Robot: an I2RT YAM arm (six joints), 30 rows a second.
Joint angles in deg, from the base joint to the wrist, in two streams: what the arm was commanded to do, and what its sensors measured. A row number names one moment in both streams.
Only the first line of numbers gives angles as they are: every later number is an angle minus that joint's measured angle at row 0.
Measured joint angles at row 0: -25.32 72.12 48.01 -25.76 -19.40 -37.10
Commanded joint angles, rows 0 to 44: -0.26 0.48 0.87 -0.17 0.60 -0.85; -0.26 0.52 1.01 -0.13 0.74 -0.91; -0.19 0.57 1.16 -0.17 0.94 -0.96; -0.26 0.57 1.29 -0.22 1.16 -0.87; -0.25 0.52 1.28 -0.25 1.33 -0.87; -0.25 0.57 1.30 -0.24 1.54 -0.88; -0.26 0.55 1.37 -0.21 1.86 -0.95; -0.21 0.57 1.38 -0.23 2.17 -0.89; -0.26 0.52 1.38 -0.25 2.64 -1.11; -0.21 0.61 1.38 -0.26 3.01 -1.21; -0.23 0.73 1.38 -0.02 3.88 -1.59; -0.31 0.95 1.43 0.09 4.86 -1.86; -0.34 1.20 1.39 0.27 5.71 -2.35; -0.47 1.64 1.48 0.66 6.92 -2.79; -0.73 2.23 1.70 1.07 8.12 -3.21; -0.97 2.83 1.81 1.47 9.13 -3.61; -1.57 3.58 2.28 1.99 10.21 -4.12; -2.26 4.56 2.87 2.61 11.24 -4.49; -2.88 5.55 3.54 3.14 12.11 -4.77; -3.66 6.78 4.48 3.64 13.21 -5.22; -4.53 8.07 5.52 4.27 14.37 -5.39; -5.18 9.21 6.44 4.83 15.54 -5.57; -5.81 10.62 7.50 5.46 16.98 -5.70; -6.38 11.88 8.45 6.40 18.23 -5.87; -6.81 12.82 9.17 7.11 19.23 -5.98; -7.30 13.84 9.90 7.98 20.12 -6.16; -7.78 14.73 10.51 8.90 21.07 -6.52; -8.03 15.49 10.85 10.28 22.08 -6.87; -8.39 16.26 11.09 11.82 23.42 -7.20; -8.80 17.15 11.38 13.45 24.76 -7.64; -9.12 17.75 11.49 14.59 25.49 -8.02; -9.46 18.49 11.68 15.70 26.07 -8.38; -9.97 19.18 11.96 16.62 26.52 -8.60; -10.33 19.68 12.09 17.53 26.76 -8.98; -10.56 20.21 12.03 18.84 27.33 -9.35; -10.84 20.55 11.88 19.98 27.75 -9.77; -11.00 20.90 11.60 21.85 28.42 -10.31; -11.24 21.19 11.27 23.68 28.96 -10.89; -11.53 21.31 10.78 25.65 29.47 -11.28; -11.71 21.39 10.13 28.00 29.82 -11.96; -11.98 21.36 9.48 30.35 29.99 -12.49; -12.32 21.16 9.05 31.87 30.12 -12.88; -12.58 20.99 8.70 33.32 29.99 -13.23; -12.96 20.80 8.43 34.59 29.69 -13.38; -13.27 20.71 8.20 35.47 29.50 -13.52
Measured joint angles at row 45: -12.42 20.98 9.13 28.07 28.57 -12.13
